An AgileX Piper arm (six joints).
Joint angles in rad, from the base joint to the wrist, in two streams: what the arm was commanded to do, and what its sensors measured. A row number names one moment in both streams.
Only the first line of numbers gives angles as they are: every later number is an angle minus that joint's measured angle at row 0.
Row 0, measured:
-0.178, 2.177, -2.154, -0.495, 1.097, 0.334
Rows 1 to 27, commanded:
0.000, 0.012, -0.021, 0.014, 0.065, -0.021
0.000, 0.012, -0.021, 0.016, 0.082, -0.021
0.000, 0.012, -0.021, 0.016, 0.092, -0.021
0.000, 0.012, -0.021, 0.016, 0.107, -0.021
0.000, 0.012, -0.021, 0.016, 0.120, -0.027
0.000, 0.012, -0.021, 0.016, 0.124, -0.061
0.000, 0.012, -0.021, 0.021, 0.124, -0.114
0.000, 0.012, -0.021, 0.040, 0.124, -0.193
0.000, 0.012, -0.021, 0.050, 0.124, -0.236
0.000, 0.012, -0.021, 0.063, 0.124, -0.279
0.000, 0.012, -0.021, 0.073, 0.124, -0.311
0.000, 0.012, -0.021, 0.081, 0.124, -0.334
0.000, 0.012, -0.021, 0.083, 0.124, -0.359
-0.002, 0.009, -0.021, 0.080, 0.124, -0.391
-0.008, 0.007, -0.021, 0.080, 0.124, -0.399
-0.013, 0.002, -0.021, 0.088, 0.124, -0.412
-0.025, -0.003, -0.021, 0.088, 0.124, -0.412
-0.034, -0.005, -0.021, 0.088, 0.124, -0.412
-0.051, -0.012, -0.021, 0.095, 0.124, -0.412
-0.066, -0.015, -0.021, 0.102, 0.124, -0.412
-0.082, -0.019, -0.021, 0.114, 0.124, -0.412
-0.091, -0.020, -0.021, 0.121, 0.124, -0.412
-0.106, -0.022, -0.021, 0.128, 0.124, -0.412
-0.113, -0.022, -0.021, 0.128, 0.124, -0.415
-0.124, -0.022, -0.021, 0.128, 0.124, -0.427
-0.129, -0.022, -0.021, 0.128, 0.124, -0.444
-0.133, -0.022, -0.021, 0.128, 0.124, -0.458
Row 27, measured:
-0.119, -0.008, -0.020, 0.123, 0.125, -0.418
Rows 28 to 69, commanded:
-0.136, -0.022, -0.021, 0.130, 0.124, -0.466
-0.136, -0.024, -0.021, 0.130, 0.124, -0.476
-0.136, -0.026, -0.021, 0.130, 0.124, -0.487
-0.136, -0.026, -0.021, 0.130, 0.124, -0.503
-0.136, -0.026, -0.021, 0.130, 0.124, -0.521
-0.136, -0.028, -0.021, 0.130, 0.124, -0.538
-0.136, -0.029, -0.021, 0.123, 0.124, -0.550
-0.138, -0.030, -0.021, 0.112, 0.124, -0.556
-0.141, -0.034, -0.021, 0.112, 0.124, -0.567
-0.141, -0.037, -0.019, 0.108, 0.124, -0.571
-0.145, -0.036, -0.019, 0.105, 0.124, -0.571
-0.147, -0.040, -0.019, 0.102, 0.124, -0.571
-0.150, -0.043, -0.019, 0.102, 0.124, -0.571
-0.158, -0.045, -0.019, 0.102, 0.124, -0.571
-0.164, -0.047, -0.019, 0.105, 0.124, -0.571
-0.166, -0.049, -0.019, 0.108, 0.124, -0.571
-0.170, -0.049, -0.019, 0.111, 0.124, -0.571
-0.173, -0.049, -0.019, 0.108, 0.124, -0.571
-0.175, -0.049, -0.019, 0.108, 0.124, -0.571
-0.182, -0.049, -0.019, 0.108, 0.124, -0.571
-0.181, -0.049, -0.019, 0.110, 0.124, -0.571
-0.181, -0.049, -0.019, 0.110, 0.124, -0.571
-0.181, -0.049, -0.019, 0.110, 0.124, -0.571
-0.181, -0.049, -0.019, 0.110, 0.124, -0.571
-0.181, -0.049, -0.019, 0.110, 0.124, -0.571
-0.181, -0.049, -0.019, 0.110, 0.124, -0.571
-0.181, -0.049, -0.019, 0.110, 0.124, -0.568
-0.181, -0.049, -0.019, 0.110, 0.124, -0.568
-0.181, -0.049, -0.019, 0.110, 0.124, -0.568
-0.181, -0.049, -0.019, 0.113, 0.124, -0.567
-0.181, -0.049, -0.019, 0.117, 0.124, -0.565
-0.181, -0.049, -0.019, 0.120, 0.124, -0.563
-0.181, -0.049, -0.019, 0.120, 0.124, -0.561
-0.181, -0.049, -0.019, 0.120, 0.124, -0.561
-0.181, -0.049, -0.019, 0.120, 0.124, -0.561
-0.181, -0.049, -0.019, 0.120, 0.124, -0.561
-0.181, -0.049, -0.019, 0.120, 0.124, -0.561
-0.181, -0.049, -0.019, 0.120, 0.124, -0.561
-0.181, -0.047, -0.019, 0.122, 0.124, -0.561
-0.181, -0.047, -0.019, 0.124, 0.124, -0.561
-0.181, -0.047, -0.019, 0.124, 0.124, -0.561
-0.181, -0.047, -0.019, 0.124, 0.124, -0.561
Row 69, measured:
-0.177, -0.035, -0.020, 0.122, 0.125, -0.558
